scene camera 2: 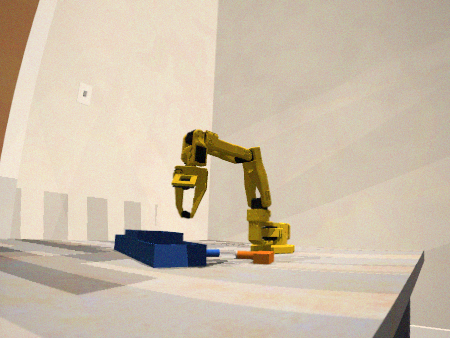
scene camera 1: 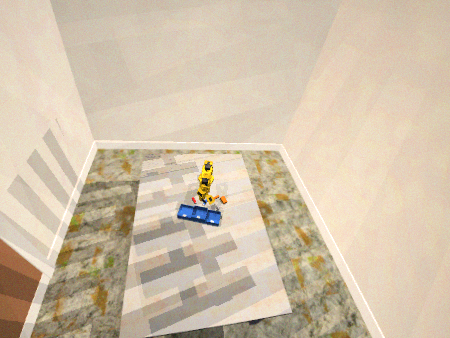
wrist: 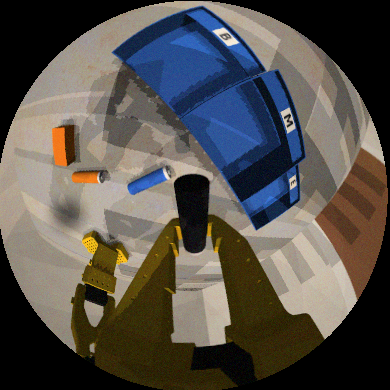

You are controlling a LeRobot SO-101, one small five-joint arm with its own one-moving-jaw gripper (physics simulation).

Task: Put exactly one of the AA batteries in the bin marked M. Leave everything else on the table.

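Frame: origin at the arm's base, x ahead, y left, z up, level; millimetres.
Seen in the pictures: hand, its tool point: [scene camera 2: 190, 215] [scene camera 1: 203, 199] [wrist: 180, 225]; arm's base, origin of its link: [wrist: 106, 242].
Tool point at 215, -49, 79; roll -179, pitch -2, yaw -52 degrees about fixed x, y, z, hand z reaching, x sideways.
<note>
Pixels of each thing's middle, then the offset from my tool point to it, as dx, dy, dz. "spot": a spot on its surface instead.
- black battery, middle of its body: [wrist: 193, 223] +6, -4, +1
- bin marked M, middle of its body: [wrist: 248, 132] [scene camera 2: 152, 243] [scene camera 1: 199, 214] +69, -24, -56
- blue battery, middle of its body: [wrist: 148, 180] [scene camera 2: 206, 253] -28, +22, -72
- orange battery, middle of its body: [wrist: 87, 176] [scene camera 2: 248, 255] [scene camera 1: 215, 197] -64, +95, -72
- red battery, middle of its body: [scene camera 1: 194, 200] -46, -47, -72
- bin marked B, a spot on its surface: [wrist: 175, 62] [scene camera 1: 213, 217] spot: +85, +63, -72
- bin marked E, a spot on its surface: [wrist: 267, 196] [scene camera 1: 182, 212] spot: +36, -124, -72
- orange block, middle of its body: [wrist: 63, 145] [scene camera 2: 264, 257] [scene camera 1: 223, 200] -41, +145, -70
My gripper [scene camera 2: 186, 213] [wrist: 194, 235] is shut on a black battery [wrist: 192, 205], which it holds by one end, well above the table. In the wrist view the battery's far end shows beside the near wall of the bin marked M [scene camera 1: 200, 214] [wrist: 227, 127], the middle bin of a blue row. A blue battery [scene camera 2: 213, 253] [wrist: 149, 180] lies on the table close to the bins. An orange battery [scene camera 1: 216, 197] [scene camera 2: 244, 255] [wrist: 87, 177] lies farther off. A red battery [scene camera 1: 194, 200] lies on the other side of the blue one. It does not show in the wrist view.
The bin marked B [scene camera 1: 214, 218] [wrist: 175, 62] and the bin marked E [scene camera 1: 185, 211] [wrist: 267, 196] flank the M bin. An orange block [scene camera 1: 224, 200] [scene camera 2: 263, 257] [wrist: 62, 146] lies near the orange battery. The arm's yellow base [scene camera 2: 272, 248] stands behind these things.
</note>
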